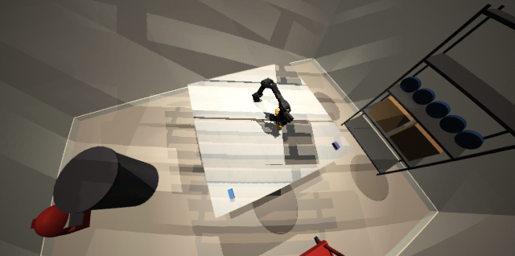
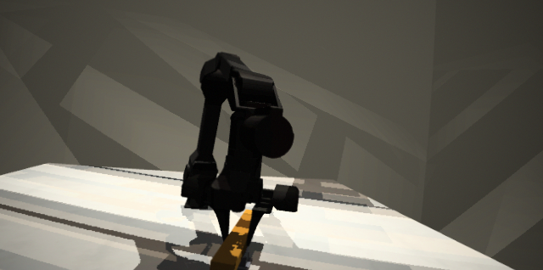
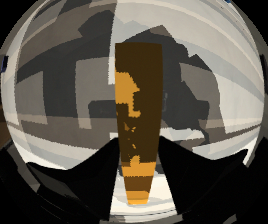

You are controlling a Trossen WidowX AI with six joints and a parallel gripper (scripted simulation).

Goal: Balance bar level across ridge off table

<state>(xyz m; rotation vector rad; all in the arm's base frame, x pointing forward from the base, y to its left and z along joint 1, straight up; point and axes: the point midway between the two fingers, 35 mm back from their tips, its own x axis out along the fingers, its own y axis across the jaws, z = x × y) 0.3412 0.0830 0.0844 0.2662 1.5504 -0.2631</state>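
Right now the orange bar is 30 mm behind my gripper tip and 10 mm to the left of it.
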